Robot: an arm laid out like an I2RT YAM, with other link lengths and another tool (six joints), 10 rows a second.
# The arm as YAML. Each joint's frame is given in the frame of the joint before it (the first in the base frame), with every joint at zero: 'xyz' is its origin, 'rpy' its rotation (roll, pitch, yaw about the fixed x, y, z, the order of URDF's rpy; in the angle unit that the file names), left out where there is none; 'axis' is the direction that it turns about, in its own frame. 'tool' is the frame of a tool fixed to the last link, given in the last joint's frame.
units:
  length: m
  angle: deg
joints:
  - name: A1
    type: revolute
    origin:
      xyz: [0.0, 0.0, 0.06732]
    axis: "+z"
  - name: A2
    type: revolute
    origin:
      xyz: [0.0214, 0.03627, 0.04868]
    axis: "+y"
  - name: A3
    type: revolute
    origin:
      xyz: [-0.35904, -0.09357, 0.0]
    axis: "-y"
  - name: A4
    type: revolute
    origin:
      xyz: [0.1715, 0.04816, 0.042]
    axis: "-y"
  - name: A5
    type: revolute
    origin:
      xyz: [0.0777, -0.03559, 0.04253]
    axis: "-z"
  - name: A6
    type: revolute
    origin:
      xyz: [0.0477, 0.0, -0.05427]
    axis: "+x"
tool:
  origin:
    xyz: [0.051, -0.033, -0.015]
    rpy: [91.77, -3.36, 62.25]
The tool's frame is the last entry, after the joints.
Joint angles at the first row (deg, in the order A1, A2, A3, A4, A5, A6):
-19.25 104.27 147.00 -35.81 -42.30 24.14
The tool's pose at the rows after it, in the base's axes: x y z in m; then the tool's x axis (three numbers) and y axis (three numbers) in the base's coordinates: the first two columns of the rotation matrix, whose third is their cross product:
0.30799, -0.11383, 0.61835, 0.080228, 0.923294, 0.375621, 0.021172, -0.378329, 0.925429
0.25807, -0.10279, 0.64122, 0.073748, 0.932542, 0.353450, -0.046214, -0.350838, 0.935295
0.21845, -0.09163, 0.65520, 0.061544, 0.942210, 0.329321, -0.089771, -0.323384, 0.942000
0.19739, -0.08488, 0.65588, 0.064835, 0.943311, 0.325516, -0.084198, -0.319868, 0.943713
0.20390, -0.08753, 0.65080, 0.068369, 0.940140, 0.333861, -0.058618, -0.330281, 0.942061
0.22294, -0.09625, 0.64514, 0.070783, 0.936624, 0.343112, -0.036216, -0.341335, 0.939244
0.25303, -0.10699, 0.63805, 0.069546, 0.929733, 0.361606, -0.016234, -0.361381, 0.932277
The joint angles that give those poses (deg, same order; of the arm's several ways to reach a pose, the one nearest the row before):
-21.04 98.59 147.00 -38.22 -42.52 24.16
-22.85 93.06 147.09 -39.75 -43.29 24.16
-24.73 89.01 147.79 -41.46 -45.04 24.16
-25.91 86.85 148.18 -44.25 -46.20 24.16
-25.91 87.61 148.18 -45.06 -46.50 24.16
-25.91 89.91 148.18 -44.05 -46.78 24.34
-25.08 93.36 148.17 -41.49 -46.28 25.12

